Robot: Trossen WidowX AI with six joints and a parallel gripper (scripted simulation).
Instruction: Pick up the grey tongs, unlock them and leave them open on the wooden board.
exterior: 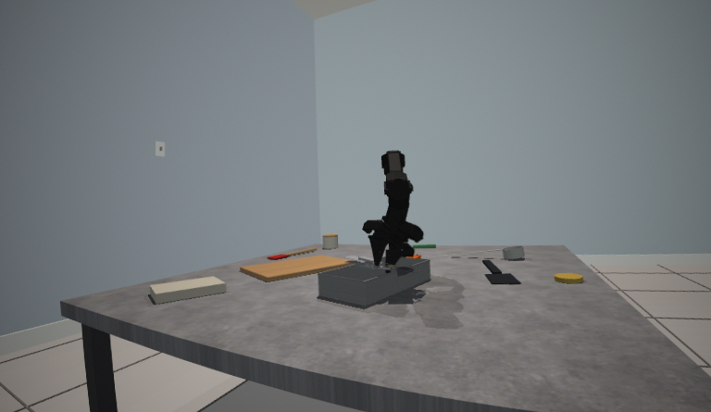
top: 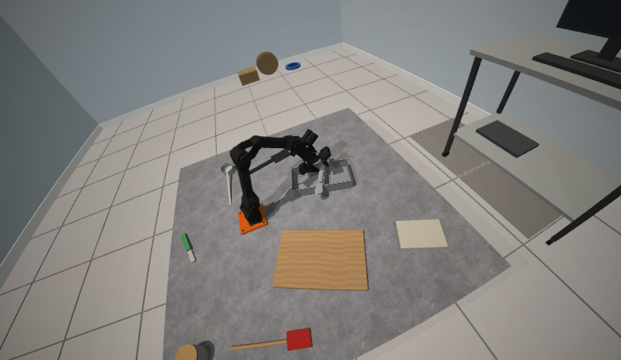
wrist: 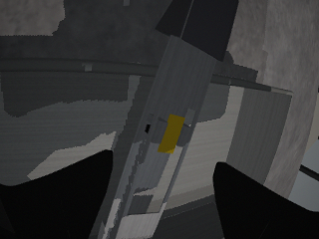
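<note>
Right now the yellow lock piece is 2 cm to the left of my gripper tip and 1 cm above it. Round my gripper tip: grey roasting tin: 3 cm below, 3 cm behind, 2 cm to the right; wooden board: 39 cm to the right, 22 cm behind, 5 cm below; black spatula: 29 cm to the left, 24 cm behind, 5 cm below.
</note>
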